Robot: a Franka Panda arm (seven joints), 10 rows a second.
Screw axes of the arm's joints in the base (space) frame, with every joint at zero. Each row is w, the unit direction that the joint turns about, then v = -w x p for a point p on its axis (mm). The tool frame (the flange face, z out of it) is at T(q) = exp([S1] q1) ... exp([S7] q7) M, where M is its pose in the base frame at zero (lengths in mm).
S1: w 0 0 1 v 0 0 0
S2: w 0 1 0 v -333 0 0
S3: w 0 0 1 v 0 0 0
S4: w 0 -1 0 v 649 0 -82.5
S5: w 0 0 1 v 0 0 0
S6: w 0 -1 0 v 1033 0 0
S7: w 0 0 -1 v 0 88 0
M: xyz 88 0 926 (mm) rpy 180 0 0 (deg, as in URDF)
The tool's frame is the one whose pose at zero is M.
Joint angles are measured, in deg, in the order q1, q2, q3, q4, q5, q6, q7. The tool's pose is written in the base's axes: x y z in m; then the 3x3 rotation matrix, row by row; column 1 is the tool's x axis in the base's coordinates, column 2 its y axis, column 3 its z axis. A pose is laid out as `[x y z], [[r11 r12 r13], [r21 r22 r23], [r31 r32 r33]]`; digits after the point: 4 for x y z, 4 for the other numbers.
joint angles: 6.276 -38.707 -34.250 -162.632 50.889 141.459 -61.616
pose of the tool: [0.3212 -0.1464 0.3740], [[0.7750 0.1832 0.6048], [-0.2389 -0.8011 0.5487], [0.5850 -0.5698 -0.5772]]
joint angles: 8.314 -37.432 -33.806 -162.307 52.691 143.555 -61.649
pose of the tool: [0.3292 -0.1389 0.3714], [[0.7778 0.1728 0.6043], [-0.2408 -0.8062 0.5405], [0.5805 -0.5659 -0.5854]]
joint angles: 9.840 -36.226 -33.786 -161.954 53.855 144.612 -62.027
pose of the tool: [0.3348 -0.1338 0.3680], [[0.7827 0.1702 0.5987], [-0.2366 -0.8084 0.5391], [0.5757 -0.5636 -0.5925]]
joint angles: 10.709 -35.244 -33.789 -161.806 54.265 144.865 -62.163
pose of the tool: [0.3379 -0.1298 0.3639], [[0.7915 0.1696 0.5871], [-0.2290 -0.8083 0.5424], [0.5666 -0.5638 -0.6010]]
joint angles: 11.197 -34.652 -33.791 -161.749 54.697 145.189 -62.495
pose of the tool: [0.3395 -0.1279 0.3613], [[0.7949 0.1690 0.5827], [-0.2251 -0.8097 0.5419], [0.5634 -0.5619 -0.6056]]
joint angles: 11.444 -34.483 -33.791 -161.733 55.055 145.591 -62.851
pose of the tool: [0.3401 -0.1274 0.3606], [[0.7935 0.1691 0.5847], [-0.2240 -0.8121 0.5388], [0.5659 -0.5585 -0.6065]]
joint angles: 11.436 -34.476 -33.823 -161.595 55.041 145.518 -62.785
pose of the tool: [0.3406 -0.1280 0.3615], [[0.7926 0.1690 0.5859], [-0.2252 -0.8118 0.5388], [0.5666 -0.5590 -0.6054]]
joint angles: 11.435 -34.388 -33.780 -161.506 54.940 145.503 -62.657
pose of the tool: [0.3411 -0.1281 0.3618], [[0.7933 0.1683 0.5850], [-0.2245 -0.8124 0.5382], [0.5658 -0.5583 -0.6067]]
